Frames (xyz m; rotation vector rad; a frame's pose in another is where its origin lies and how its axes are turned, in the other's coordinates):
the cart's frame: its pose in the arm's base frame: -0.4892 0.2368 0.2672 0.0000 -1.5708 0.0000
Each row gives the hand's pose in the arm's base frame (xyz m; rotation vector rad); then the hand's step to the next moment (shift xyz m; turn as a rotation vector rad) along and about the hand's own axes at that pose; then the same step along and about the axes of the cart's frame.
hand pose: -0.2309 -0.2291 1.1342 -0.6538 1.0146 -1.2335
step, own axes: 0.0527 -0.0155 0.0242 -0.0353 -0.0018 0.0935
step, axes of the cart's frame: 0.0097 -0.0572 -0.0153 0.0517 0.0232 -0.0823
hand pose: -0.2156 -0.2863 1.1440 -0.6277 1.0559 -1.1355
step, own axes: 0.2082 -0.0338 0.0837 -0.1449 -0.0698 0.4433
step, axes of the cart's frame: -0.0098 -0.2146 -0.0731 0.2892 0.0683 -0.3661
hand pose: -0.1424 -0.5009 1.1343 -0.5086 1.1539 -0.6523
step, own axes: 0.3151 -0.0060 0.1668 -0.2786 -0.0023 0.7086
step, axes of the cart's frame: -0.1501 -0.2192 -0.2379 0.4201 0.2200 -0.5957
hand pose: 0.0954 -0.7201 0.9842 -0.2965 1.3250 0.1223
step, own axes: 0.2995 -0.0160 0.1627 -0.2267 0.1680 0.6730
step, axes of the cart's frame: -0.2526 0.0066 -0.2293 0.3380 0.3686 -0.5315
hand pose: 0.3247 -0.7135 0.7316 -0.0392 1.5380 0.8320
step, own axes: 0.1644 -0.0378 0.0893 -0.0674 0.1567 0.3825
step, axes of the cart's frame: -0.1542 0.0914 -0.0657 0.1670 0.2817 -0.2611
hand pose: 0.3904 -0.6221 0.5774 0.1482 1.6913 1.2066
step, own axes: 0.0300 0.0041 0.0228 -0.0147 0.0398 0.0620
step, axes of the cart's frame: -0.0160 0.0343 -0.0013 0.0405 0.0505 -0.0381
